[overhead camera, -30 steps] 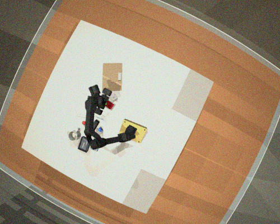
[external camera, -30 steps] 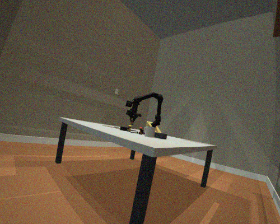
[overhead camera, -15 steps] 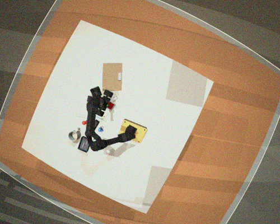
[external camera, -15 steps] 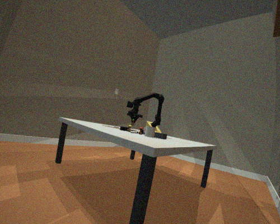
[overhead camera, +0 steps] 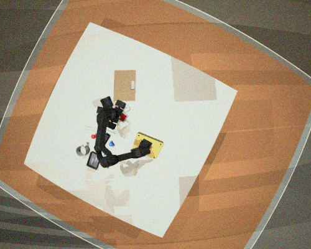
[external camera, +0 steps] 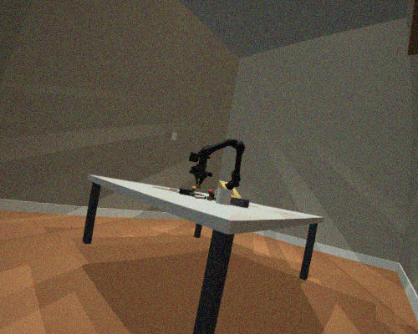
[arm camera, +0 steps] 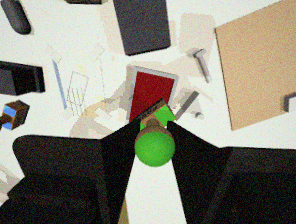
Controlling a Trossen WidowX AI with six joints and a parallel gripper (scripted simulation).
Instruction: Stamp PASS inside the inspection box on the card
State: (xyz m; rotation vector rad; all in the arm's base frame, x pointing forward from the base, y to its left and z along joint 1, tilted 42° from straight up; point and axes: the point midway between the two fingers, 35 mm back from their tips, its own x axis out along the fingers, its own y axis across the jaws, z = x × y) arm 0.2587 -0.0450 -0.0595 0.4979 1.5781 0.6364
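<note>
Right now my gripper tip is 8 cm above the red ink pad. From my gripper tip the other things lie so: yellow-knobbed stamp (12 cm ahead, 9 cm to the left, 6 cm below); lined paper slip (1 cm ahead, 11 cm to the left, 8 cm below); dark grey block (12 cm ahead, 3 cm to the left, 6 cm below).
</note>
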